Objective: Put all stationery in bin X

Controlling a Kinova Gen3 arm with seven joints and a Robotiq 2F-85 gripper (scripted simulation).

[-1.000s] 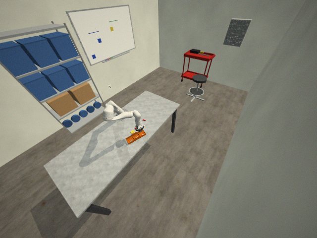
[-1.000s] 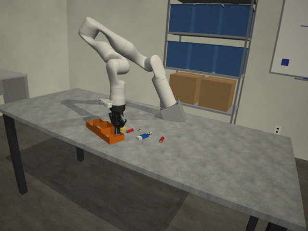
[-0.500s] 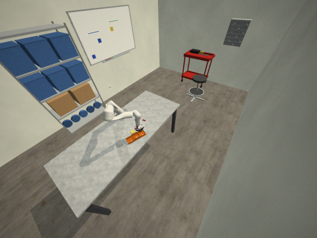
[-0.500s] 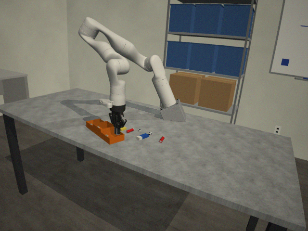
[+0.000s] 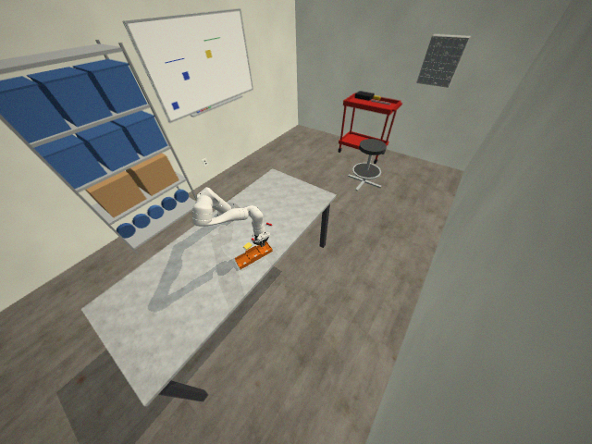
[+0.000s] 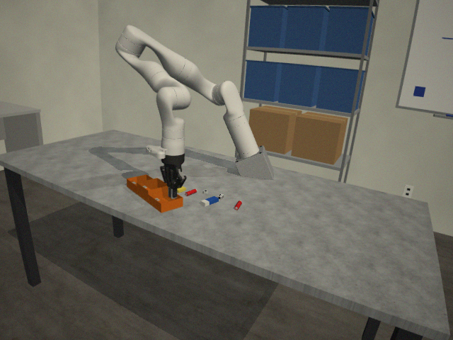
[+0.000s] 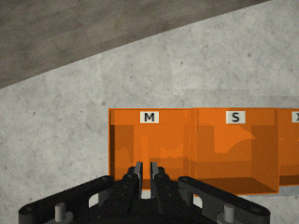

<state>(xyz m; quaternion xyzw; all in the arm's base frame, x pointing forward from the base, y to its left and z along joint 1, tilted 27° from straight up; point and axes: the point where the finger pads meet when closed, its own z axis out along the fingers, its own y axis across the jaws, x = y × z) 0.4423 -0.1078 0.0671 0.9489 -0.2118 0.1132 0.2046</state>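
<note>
The grey sharpener-like piece is 120 mm behind my hand, 130 mm to the left of it and 30 mm below it. Also, from my hand: orange bins (20 mm behind, 90 mm to the right, 20 mm below); then white eraser (60 mm behind, 110 mm to the left, 30 mm below); then yellow block (110 mm behind, 40 mm to the right, 40 mm below).
</note>
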